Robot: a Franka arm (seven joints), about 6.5 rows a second.
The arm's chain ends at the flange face. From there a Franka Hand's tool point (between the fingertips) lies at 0.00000 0.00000 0.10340 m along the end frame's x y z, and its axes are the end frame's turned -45 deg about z.
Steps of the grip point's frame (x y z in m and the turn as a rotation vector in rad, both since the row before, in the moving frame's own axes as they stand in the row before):
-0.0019 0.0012 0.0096 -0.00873 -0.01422 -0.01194
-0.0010 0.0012 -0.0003 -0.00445 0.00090 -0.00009
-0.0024 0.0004 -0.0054 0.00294 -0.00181 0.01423
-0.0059 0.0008 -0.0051 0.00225 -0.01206 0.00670
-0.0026 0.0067 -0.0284 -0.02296 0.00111 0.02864
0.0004 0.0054 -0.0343 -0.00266 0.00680 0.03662
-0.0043 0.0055 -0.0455 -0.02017 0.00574 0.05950
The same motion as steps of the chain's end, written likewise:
-0.0001 0.0005 0.0096 -0.01623 -0.00388 -0.01194
-0.0002 0.0013 -0.0003 -0.00251 0.00378 -0.00009
-0.0011 0.0021 -0.0054 0.00080 -0.00336 0.01423
-0.0026 0.0040 -0.0051 -0.00694 -0.01012 0.00670
0.0012 0.0050 -0.0284 -0.01545 0.01702 0.02864
0.0034 0.0038 -0.0343 0.00293 0.00669 0.03662
-0.0010 0.0058 -0.0455 -0.01020 0.01832 0.05950

